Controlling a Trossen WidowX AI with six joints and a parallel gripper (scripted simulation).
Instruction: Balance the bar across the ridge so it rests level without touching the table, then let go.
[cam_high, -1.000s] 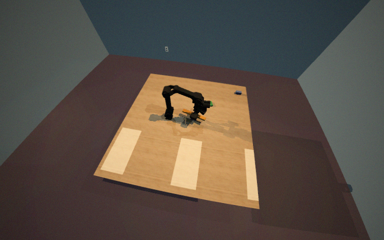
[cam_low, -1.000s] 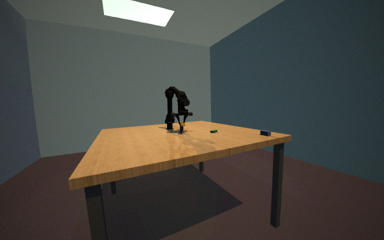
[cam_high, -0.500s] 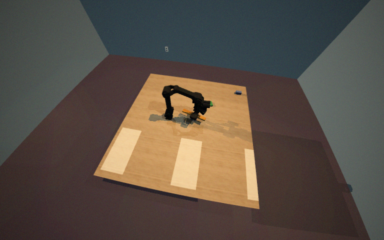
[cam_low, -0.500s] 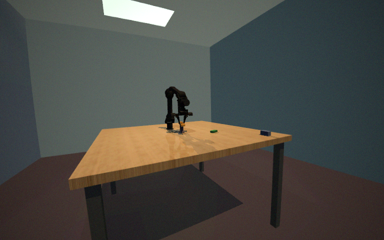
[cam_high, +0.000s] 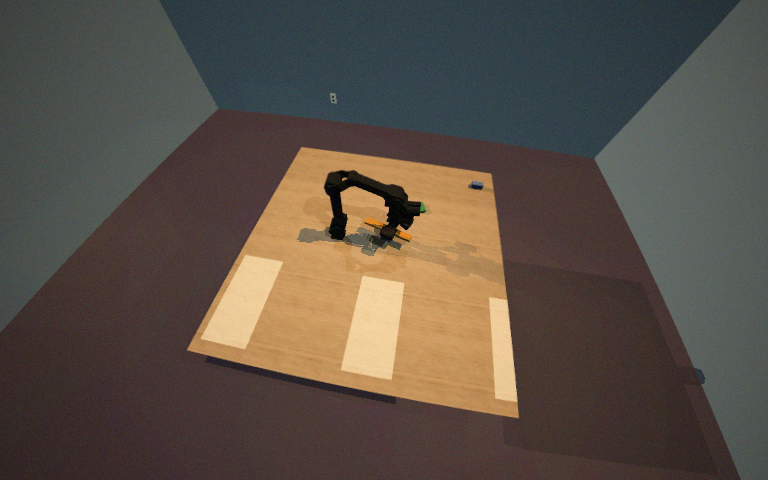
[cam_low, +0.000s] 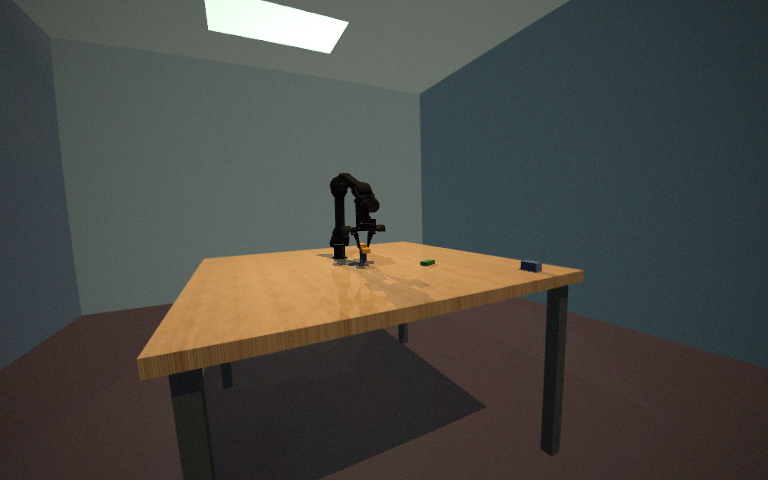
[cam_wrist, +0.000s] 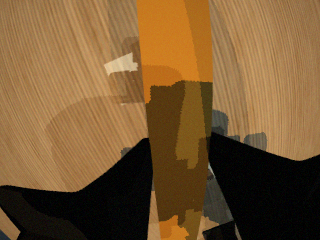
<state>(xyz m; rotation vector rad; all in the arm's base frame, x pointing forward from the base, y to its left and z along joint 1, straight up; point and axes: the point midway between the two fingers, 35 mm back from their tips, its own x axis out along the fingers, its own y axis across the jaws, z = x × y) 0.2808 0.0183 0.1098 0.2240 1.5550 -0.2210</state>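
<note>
Now: the orange bar 30 mm behind my gripper tip and 10 mm to the left of it. The rest, counted from my gripper tip: blue block: 460 mm ahead, 480 mm to the left, 60 mm below; then green block: 130 mm ahead, 240 mm to the left, 70 mm below.
</note>
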